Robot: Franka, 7 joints.
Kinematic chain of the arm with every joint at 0, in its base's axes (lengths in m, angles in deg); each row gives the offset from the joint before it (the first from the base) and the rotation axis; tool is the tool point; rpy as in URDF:
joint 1: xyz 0 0 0.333 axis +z
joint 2: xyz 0 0 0 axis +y
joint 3: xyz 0 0 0.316 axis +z
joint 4: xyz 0.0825 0 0 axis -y
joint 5: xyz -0.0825 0 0.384 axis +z
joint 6: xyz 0 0 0 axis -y
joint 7: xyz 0.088 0 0 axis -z
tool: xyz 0 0 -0.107 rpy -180 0 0
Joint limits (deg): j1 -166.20..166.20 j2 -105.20..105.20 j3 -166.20..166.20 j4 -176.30..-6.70 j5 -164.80..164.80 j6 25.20..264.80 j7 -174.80..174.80
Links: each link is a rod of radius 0.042 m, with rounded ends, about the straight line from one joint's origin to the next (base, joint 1, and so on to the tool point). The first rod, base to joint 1, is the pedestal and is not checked.
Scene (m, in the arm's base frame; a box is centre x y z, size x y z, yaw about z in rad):
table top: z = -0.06
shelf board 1: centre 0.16 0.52 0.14 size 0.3 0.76 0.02 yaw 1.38
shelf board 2: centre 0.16 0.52 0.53 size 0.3 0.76 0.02 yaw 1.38
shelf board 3: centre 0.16 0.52 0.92 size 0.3 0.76 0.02 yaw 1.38
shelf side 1: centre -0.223 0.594 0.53 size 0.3 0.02 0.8 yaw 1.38
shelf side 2: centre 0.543 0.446 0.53 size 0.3 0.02 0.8 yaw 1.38
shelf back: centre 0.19 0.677 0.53 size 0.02 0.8 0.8 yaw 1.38
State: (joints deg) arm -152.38 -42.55 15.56 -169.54 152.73 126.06 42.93
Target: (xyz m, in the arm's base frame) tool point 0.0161 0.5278 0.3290
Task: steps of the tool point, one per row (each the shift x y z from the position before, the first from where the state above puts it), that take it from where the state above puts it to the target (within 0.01 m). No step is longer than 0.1 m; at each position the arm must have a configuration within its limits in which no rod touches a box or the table.
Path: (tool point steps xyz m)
1: -0.0395 0.0447 -0.0443
2: -0.0236 0.0533 -0.0550
3: -0.0041 0.0615 -0.0561
4: 0.0153 0.0681 -0.0478
5: 0.0320 0.0714 -0.0309
6: 0.0435 0.0698 -0.0083
7: 0.0495 0.0624 0.0163
8: 0.0499 0.0490 0.0394
9: 0.0462 0.0307 0.0574
10: 0.0401 0.0090 0.0679
11: -0.0108 0.0604 -0.0283
12: -0.0037 0.0604 -0.0134
13: 0.0141 0.0609 0.0093
14: 0.0462 0.0558 0.0325

